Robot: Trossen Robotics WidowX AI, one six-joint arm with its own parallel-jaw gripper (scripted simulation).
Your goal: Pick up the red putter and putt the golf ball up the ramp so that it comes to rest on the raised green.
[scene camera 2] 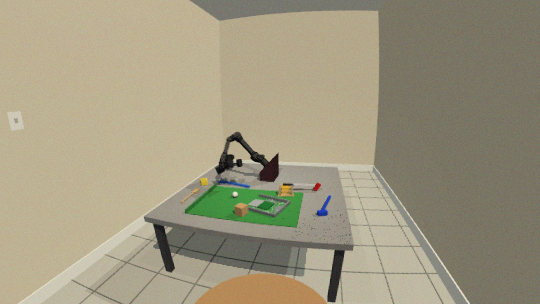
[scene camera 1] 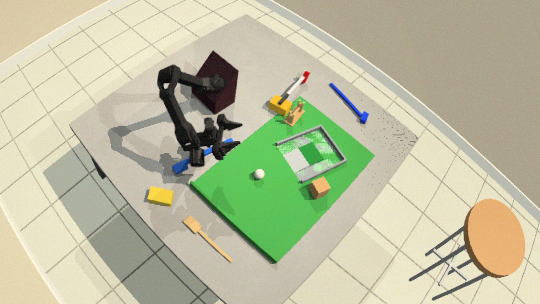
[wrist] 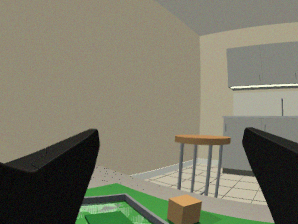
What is my gripper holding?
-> Nothing.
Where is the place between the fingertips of my gripper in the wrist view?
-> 174,137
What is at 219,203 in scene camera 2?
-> A green mat.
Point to a green mat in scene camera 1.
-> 278,210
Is my gripper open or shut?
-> Open.
